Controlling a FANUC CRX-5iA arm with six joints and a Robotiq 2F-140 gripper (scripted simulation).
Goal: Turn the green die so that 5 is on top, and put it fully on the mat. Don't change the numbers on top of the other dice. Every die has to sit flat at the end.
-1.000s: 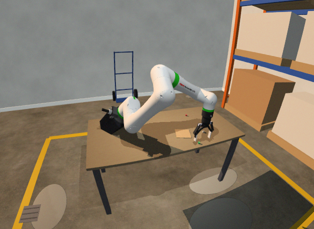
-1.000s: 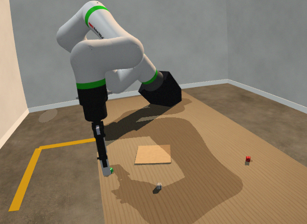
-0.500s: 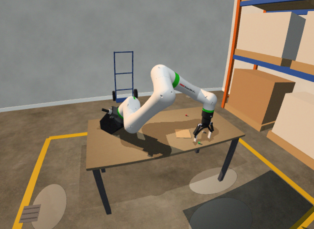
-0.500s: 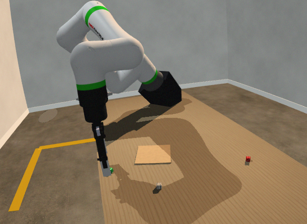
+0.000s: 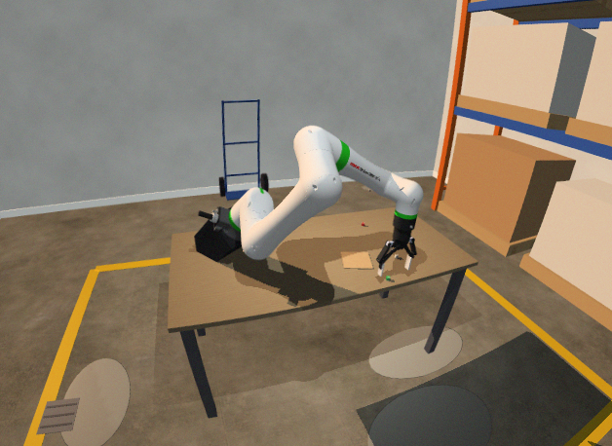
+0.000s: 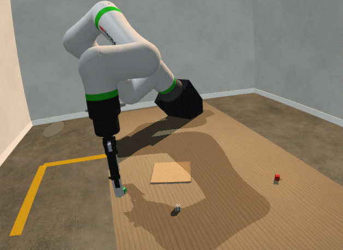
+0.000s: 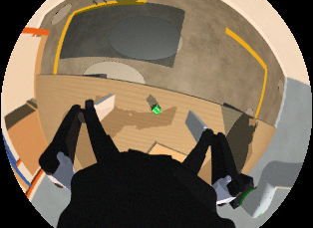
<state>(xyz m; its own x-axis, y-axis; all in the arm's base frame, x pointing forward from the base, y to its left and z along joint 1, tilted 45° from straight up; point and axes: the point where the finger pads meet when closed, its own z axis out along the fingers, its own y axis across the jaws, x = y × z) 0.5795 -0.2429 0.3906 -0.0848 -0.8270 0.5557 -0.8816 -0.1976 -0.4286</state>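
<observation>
Now: hand 10 mm past the green die, 10 mm to the right of it and 50 mm above it. Round my hand: white die 140 mm ahead, 140 mm to the left, 50 mm below; then red die 180 mm ahead, 510 mm to the left, 50 mm below; then tan mat 60 mm behind, 210 mm to the left, 60 mm below.
</observation>
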